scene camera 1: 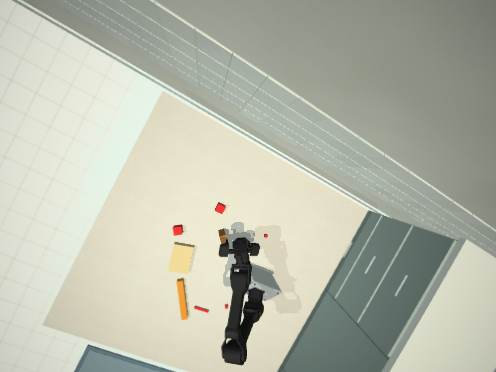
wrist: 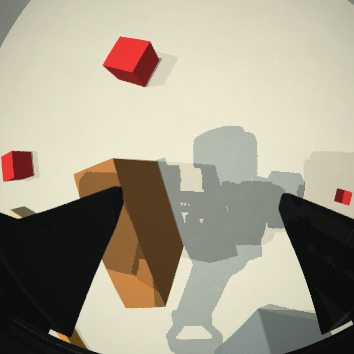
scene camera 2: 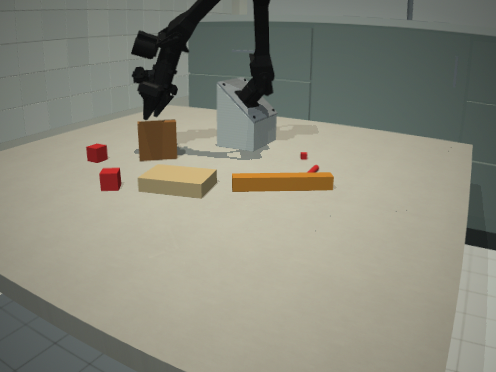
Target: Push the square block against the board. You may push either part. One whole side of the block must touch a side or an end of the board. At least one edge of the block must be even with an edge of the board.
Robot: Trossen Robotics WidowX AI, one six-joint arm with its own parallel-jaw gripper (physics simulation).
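Pixels of known places: gripper, fingertip midpoint: [scene camera 1: 235,238] [wrist: 204,198] [scene camera 2: 150,118]; arm's base, origin of the base link: [scene camera 1: 256,291] [scene camera 2: 246,99].
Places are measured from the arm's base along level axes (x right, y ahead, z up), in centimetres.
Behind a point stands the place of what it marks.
The square block [scene camera 1: 222,235] {x 15.9, y 28.9, z -4.1 cm} [scene camera 2: 157,140] {x 11.2, y 26.5, z -8.4 cm} [wrist: 150,215] {x 13.9, y 24.8, z -6.9 cm} is brown and stands upright on a narrow side, its broad square face towards scene camera 2. The board [scene camera 1: 181,258] {x -6.1, y 39.5, z -10.6 cm} [scene camera 2: 177,175] {x -7.5, y 40.6, z -10.6 cm} is pale yellow and lies flat, apart from the block; a small part of the board [wrist: 22,212] {x -0.4, y 44.1, z -11.8 cm} shows at the left of the wrist view. My gripper [scene camera 1: 240,245] {x 17.5, y 22.2, z -3.8 cm} [scene camera 2: 151,117] {x 17.5, y 22.2, z -3.8 cm} [wrist: 204,198] {x 17.5, y 22.2, z -3.8 cm} is open and empty. Its fingertips are close above the block's top in scene camera 2. In the wrist view the left finger covers part of the block, which lies left of the middle of the finger gap.
Two red cubes [scene camera 1: 220,208] {x 26.1, y 35.7, z -9.7 cm} [scene camera 1: 177,230] {x 6.1, y 48.5, z -9.8 cm} [scene camera 2: 97,153] {x 23.7, y 37.1, z -11.2 cm} [scene camera 2: 110,179] {x 4.3, y 49.6, z -11.1 cm} [wrist: 131,61] {x 25.0, y 34.2, z -9.8 cm} [wrist: 17,165] {x 6.8, y 46.5, z -10.8 cm} stand near the block and board. An orange bar [scene camera 1: 182,299] {x -25.7, y 28.0, z -10.7 cm} [scene camera 2: 282,182] {x -27.0, y 29.2, z -11.8 cm} lies beyond the board's other end, near a red rod [scene camera 1: 201,309] {x -27.7, y 15.6, z -12.5 cm} [scene camera 2: 313,169] {x -28.2, y 15.0, z -12.5 cm}. The grey arm base [scene camera 1: 267,282] {x 6.7, y -2.2, z 0.8 cm} [scene camera 2: 240,117] {x -1.7, y 6.1, z -4.3 cm} stands behind the block.
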